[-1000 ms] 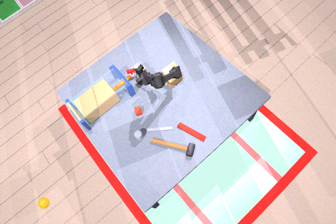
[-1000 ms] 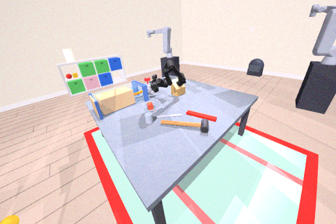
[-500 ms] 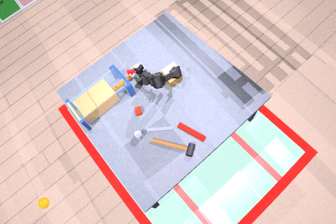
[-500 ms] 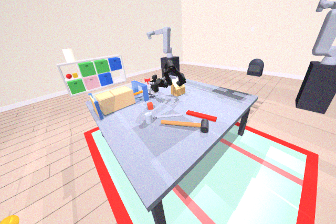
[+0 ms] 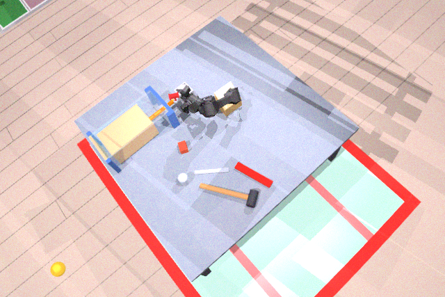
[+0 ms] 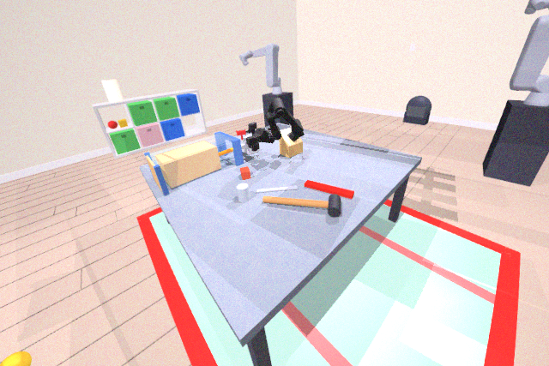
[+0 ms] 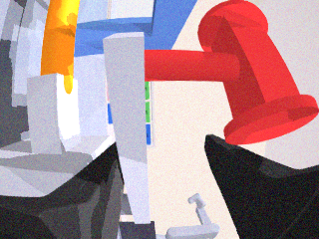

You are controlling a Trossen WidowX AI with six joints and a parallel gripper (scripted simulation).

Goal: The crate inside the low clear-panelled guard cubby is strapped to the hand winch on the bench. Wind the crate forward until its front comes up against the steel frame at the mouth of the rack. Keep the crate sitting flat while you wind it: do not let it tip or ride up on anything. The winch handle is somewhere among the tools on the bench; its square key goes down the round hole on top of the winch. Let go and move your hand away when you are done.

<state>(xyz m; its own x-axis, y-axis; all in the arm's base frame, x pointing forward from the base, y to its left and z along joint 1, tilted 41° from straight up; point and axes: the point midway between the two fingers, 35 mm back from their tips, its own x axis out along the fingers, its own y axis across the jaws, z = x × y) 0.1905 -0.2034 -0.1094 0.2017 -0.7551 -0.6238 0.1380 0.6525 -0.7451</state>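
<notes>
The white crank handle lies 20 mm to the left of my gripper tip, 10 mm below it and 10 mm ahead of it. From my gripper tip the other things lie so: white bar 470 mm to the left, 200 mm ahead, 130 mm below; then red knob 40 mm ahead, 30 mm to the left, 20 mm above; then white winch 100 mm below, 70 mm behind, 20 mm to the right.
</notes>
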